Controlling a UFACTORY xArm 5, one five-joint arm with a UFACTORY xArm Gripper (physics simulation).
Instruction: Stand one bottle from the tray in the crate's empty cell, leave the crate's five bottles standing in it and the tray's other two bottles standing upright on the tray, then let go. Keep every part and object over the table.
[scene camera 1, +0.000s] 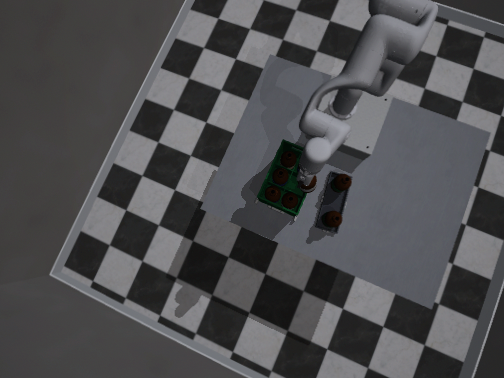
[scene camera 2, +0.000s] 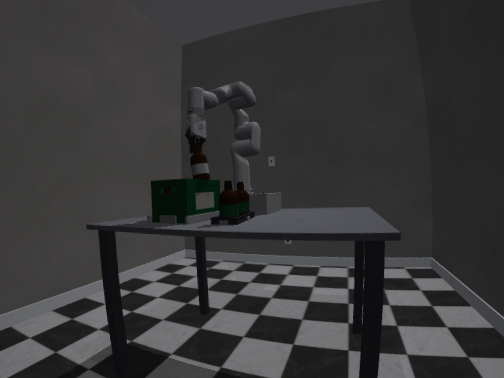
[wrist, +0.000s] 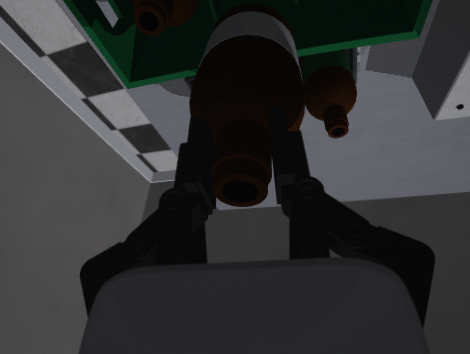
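Pixels of known places: gripper, between the fingertips: (scene camera 2: 195, 153) (wrist: 240, 130); arm's base, origin of its link: (scene camera 1: 342, 106).
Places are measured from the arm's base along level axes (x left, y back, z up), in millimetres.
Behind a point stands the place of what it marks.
Observation:
My gripper (scene camera 1: 304, 176) @[x -24, y -417, z 193 mm] (scene camera 2: 197, 145) @[x -24, y -417, z 193 mm] (wrist: 240, 130) @[x -24, y -417, z 193 mm] is shut on the neck of a brown bottle with a white label (scene camera 1: 308, 185) @[x 5, y -439, z 182 mm] (scene camera 2: 200, 167) @[x 19, y -445, z 126 mm] (wrist: 247, 75) @[x -43, y -410, z 174 mm]. The bottle tilts slightly in scene camera 2, its bottom about level with the rim of the green crate (scene camera 1: 296, 211) @[x 14, y -535, z 41 mm] (scene camera 2: 172, 205) @[x -50, y -552, z -27 mm] (wrist: 160, 65) @[x 14, y -512, z 59 mm]. In scene camera 1 it shows by the crate's right side. Several brown bottles stand in the crate; the arm hides part of it. Two green-labelled bottles, one (scene camera 1: 342, 182) @[x 137, y -336, z 37 mm] (scene camera 2: 242, 197) @[x 167, y -351, z -7 mm] and another (scene camera 1: 333, 219) @[x 166, y -498, z 42 mm] (scene camera 2: 229, 202) @[x 194, y -521, z -19 mm], stand upright on the dark tray (scene camera 1: 334, 201) @[x 161, y -402, z -93 mm].
The grey table (scene camera 1: 400, 200) @[x 435, y -262, z -98 mm] (scene camera 2: 320, 220) @[x 501, y -392, z -99 mm] carries the crate, the tray and the pale robot base block (scene camera 1: 367, 125) @[x 137, y -38, z 4 mm] (scene camera 2: 267, 202) @[x 206, y -149, z -40 mm]. The crate stands near the table's left edge. The tray is beside the crate, a narrow gap apart, and the base block is behind them.

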